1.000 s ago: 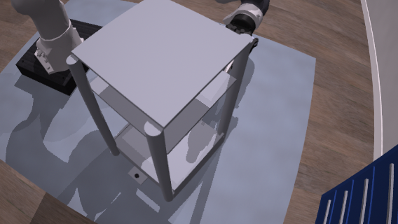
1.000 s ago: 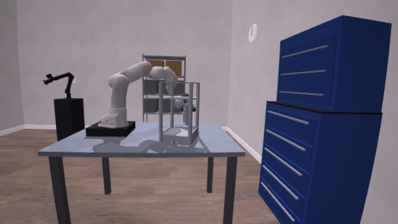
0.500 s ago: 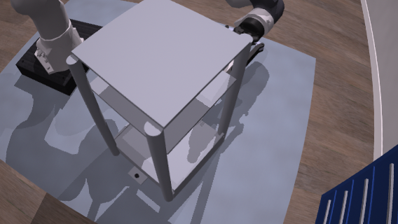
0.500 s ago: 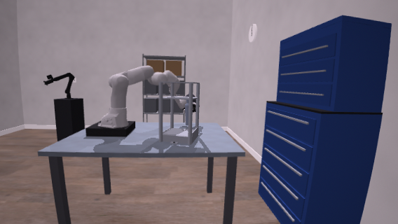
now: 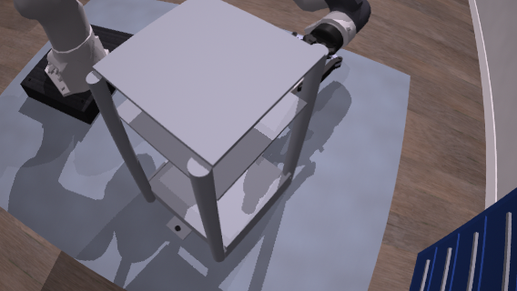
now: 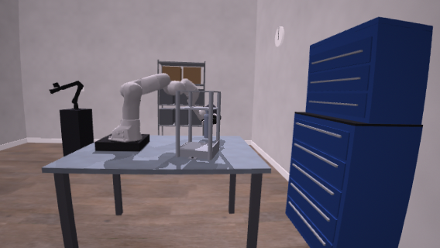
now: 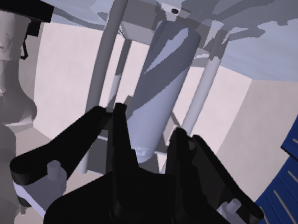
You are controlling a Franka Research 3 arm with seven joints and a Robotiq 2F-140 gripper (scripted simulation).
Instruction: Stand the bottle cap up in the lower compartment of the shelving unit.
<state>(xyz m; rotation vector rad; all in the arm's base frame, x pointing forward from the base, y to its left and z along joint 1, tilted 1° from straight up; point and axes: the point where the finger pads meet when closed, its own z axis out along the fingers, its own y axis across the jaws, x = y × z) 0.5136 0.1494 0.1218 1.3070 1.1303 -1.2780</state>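
The shelving unit is 200 mm to the right of my hand, 30 mm behind it and 30 mm above it.
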